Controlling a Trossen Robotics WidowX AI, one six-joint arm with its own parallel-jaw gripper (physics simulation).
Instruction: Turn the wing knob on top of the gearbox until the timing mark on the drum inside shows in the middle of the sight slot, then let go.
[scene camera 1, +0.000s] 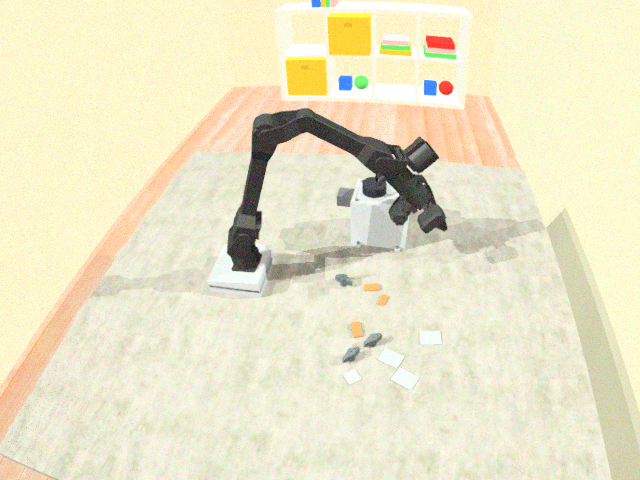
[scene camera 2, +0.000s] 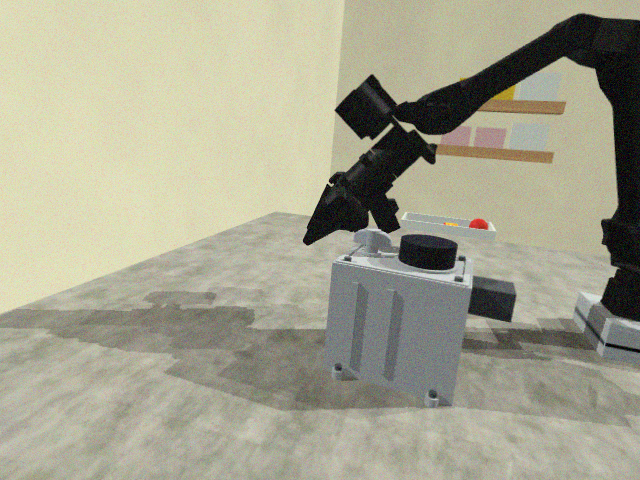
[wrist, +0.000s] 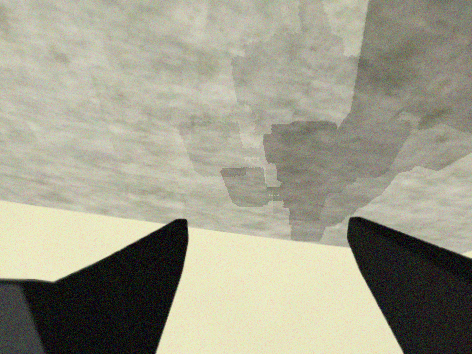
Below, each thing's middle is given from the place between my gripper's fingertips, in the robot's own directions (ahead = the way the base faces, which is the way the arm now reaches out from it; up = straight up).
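Gearbox (scene camera 2: 398, 320): my hand is 180 mm past it, 80 mm to the right of it and 40 mm above it.
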